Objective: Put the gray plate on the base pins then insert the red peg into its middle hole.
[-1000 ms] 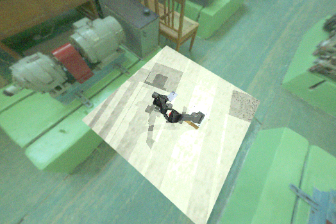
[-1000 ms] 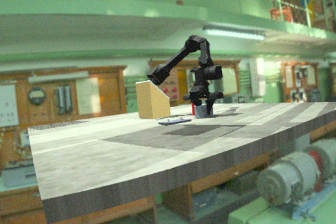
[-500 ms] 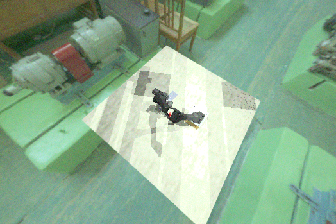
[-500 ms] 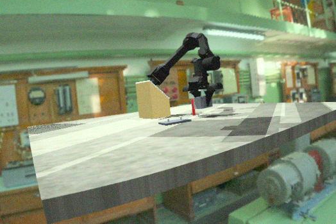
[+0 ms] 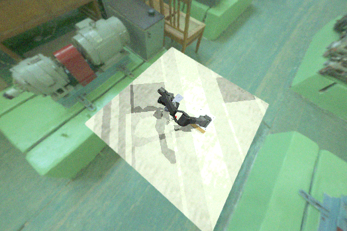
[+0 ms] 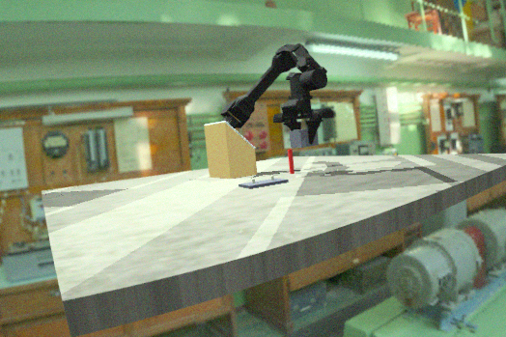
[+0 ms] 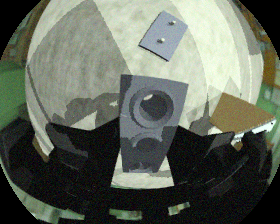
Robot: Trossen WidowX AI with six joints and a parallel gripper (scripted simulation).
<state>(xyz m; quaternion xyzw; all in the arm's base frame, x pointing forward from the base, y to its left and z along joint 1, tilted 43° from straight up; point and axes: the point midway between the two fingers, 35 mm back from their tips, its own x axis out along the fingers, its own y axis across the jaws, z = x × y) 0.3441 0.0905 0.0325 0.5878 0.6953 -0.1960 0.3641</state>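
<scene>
Now: gripper tip 160 mm to the left of the dark base and 90 mm above it. The rest, counted from my gripper tip: red peg (110 mm behind, 30 mm to the left, 60 mm below); gray plate (30 mm above).
</scene>
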